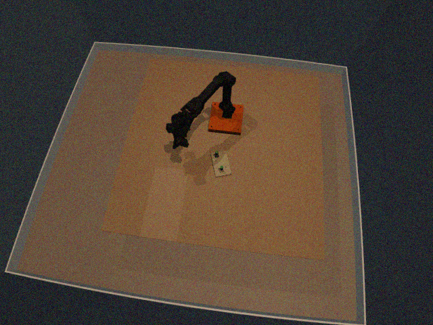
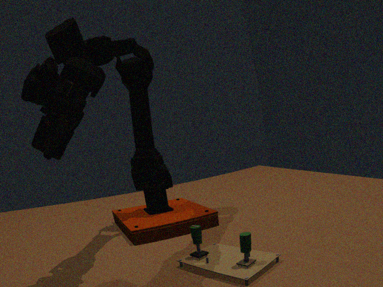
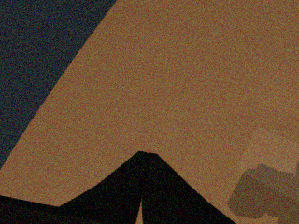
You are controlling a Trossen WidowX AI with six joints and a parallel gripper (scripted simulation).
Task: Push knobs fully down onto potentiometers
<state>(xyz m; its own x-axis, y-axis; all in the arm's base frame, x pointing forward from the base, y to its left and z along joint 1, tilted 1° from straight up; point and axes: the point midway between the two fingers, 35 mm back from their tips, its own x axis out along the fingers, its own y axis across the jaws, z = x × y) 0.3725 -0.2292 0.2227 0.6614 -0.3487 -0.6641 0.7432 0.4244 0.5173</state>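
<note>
My gripper tip is now 22 cm to the right of the green knob, 17 cm above it and 9 cm past it.
</note>
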